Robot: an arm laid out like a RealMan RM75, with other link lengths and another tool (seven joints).
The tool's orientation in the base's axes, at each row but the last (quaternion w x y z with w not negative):
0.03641 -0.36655 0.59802 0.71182
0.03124 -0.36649 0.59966 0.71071
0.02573 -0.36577 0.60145 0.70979
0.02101 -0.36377 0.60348 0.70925
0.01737 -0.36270 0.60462 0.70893
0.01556 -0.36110 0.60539 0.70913
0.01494 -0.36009 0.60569 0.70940
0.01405 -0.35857 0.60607 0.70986
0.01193 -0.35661 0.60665 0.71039
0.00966 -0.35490 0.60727 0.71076
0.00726 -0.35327 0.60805 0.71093
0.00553 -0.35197 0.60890 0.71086
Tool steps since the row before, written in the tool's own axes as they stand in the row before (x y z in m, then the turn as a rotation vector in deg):
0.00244 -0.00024 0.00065 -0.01 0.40 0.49
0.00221 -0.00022 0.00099 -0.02 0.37 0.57
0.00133 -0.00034 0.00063 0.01 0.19 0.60
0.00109 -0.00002 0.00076 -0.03 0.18 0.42
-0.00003 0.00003 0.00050 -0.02 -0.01 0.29
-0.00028 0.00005 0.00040 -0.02 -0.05 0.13
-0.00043 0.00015 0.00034 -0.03 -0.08 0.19
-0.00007 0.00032 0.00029 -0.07 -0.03 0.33
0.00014 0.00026 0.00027 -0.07 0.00 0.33
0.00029 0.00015 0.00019 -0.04 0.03 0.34
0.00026 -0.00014 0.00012 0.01 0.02 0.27
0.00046 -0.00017 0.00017 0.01 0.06 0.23
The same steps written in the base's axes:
-0.00197 -0.00030 -0.00157 -0.42 0.32 0.34
-0.00198 0.00005 -0.00140 -0.44 0.40 0.33
-0.00112 0.00011 -0.00101 -0.39 0.47 0.16
-0.00116 0.00022 -0.00060 -0.27 0.33 0.17
-0.00024 0.00044 0.00004 -0.12 0.26 0.00
-0.00001 0.00045 0.00019 -0.03 0.13 -0.03
0.00008 0.00043 0.00036 -0.03 0.20 -0.05
-0.00024 0.00020 0.00031 -0.10 0.32 0.01
-0.00035 0.00011 0.00015 -0.11 0.32 0.04
-0.00038 0.00000 -0.00002 -0.15 0.30 0.05
-0.00019 0.00003 -0.00025 -0.15 0.23 0.02
-0.00036 0.00000 -0.00038 -0.15 0.18 0.05

